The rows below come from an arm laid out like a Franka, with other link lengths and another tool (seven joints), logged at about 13 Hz.
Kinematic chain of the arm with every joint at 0, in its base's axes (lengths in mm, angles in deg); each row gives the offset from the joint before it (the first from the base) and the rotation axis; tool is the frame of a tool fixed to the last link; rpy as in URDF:
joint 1: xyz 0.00 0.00 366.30 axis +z
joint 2: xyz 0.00 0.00 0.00 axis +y
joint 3: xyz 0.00 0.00 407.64 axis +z
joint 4: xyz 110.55 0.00 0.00 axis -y
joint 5: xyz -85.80 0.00 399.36 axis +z
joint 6: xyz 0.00 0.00 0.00 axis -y
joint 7: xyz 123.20 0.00 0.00 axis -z
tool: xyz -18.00 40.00 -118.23 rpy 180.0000 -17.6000 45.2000
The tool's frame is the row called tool.
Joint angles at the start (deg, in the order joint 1, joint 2, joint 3, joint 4, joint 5, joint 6, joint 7): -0.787, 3.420, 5.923, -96.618, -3.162, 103.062, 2.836
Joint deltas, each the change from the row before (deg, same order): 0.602, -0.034, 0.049, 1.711, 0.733, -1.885, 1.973; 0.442, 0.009, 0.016, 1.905, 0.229, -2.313, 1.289; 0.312, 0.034, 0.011, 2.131, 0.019, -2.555, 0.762; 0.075, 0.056, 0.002, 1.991, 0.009, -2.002, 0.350
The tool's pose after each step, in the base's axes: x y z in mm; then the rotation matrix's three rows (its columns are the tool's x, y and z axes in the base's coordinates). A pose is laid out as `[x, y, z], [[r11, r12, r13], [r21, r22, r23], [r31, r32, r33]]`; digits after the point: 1 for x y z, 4 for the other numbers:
[649.2, 101.2, 680.2], [[0.6386, 0.7246, 0.2593], [0.7016, -0.6866, 0.1909], [0.3163, 0.0600, -0.9467]]
[647.4, 106.7, 693.0], [[0.6523, 0.7135, 0.2558], [0.6896, -0.6987, 0.1906], [0.3147, 0.0521, -0.9477]]
[645.0, 110.1, 706.8], [[0.6610, 0.7073, 0.2504], [0.6835, -0.7053, 0.1881], [0.3097, 0.0468, -0.9497]]
[643.3, 110.6, 720.2], [[0.6655, 0.7031, 0.2506], [0.6793, -0.7096, 0.1869], [0.3092, 0.0459, -0.9499]]

